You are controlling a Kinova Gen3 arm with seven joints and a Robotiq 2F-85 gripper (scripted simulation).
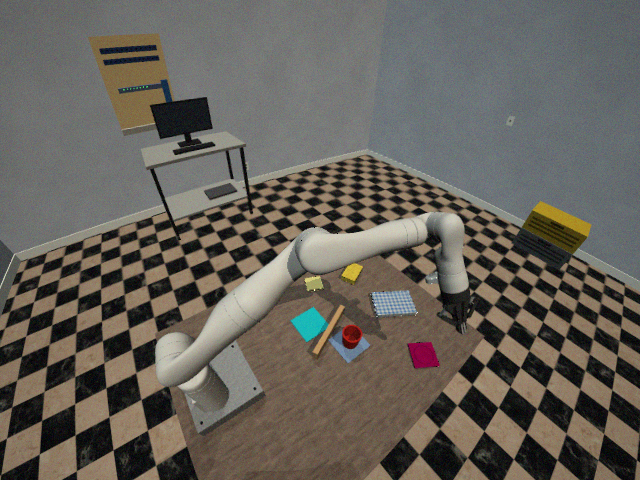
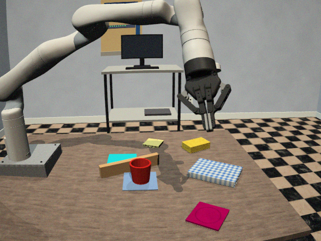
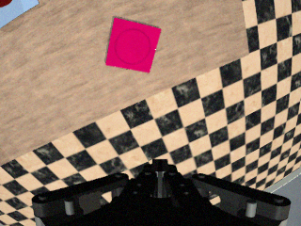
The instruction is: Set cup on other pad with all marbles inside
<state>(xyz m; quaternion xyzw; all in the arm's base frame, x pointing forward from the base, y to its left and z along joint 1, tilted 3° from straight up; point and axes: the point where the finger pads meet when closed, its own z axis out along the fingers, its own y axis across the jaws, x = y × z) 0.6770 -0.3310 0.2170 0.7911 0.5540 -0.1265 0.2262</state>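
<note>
Now: the red cup 16 cm behind my hand, 25 cm to the left of it and 28 cm below it. From my hand the other things lie so: tan wooden rail (21 cm behind, 33 cm to the left, 29 cm below); yellow block (7 cm ahead, 52 cm to the left, 29 cm below).
</note>
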